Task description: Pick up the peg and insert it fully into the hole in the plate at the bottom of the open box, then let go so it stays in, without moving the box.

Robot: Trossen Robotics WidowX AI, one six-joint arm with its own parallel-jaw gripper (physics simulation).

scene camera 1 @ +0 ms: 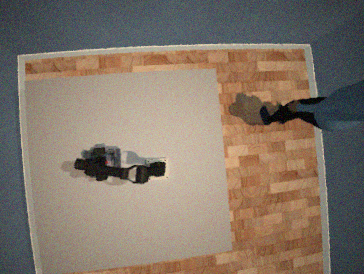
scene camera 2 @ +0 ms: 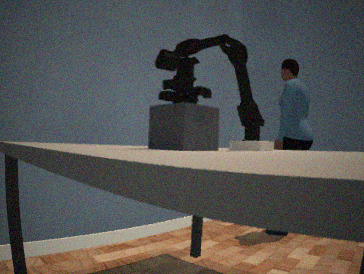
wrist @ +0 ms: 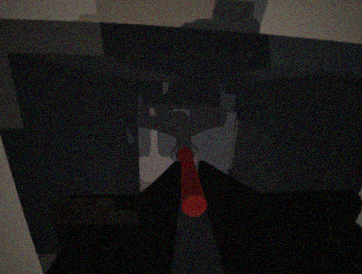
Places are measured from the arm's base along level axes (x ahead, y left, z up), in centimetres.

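Where they show: gripper, fingertip midpoint: point(wrist: 189, 166); arm's base at its link origin: point(scene camera 1: 160, 167) point(scene camera 2: 252, 141).
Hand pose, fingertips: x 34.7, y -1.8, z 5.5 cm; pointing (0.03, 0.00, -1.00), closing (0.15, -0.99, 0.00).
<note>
Things, the pixels of their top centre, and the offset from my fingertips. "*": a spot on its surface instead. Level surfaces: height alone.
- red peg at its top centre: point(wrist: 194, 207) point(scene camera 1: 103, 163) dx -0.8, dy -0.1, dz +3.4 cm
- grey open box at its top centre: point(wrist: 195, 221) point(scene camera 2: 184, 107) point(scene camera 1: 103, 163) dx -0.7, dy +0.0, dz +4.5 cm
- pale plate at a spot on its surface: point(wrist: 151, 172) * dx -2.9, dy +3.0, dz -3.5 cm
- hole at a spot on its surface: point(wrist: 175, 151) * dx -0.2, dy +1.0, dz -3.3 cm
- table at its surface level: dz -9.3 cm
The red peg point(scene camera 1: 106, 162) point(wrist: 192, 187) is held between the fingers of my gripper point(wrist: 189, 166), its near end towards the wrist camera. The grey open box point(scene camera 1: 115, 156) point(scene camera 2: 167, 127) point(wrist: 50, 37) stands on the table, and my gripper reaches down into it from above. The pale plate point(wrist: 151, 172) lies at the box's bottom. In the wrist view the peg's far end overlaps the ring of the hole point(wrist: 175, 151); how deep it sits cannot be told. In scene camera 2 the box walls hide the fingertips and peg.
The arm's white base plate point(scene camera 1: 166, 174) point(scene camera 2: 239, 146) is on the table point(scene camera 1: 185, 215) point(scene camera 2: 300, 162) beside the box. A person in a blue top point(scene camera 1: 345, 107) point(scene camera 2: 295, 107) stands beyond the table. The box walls surround the gripper fingers closely.
</note>
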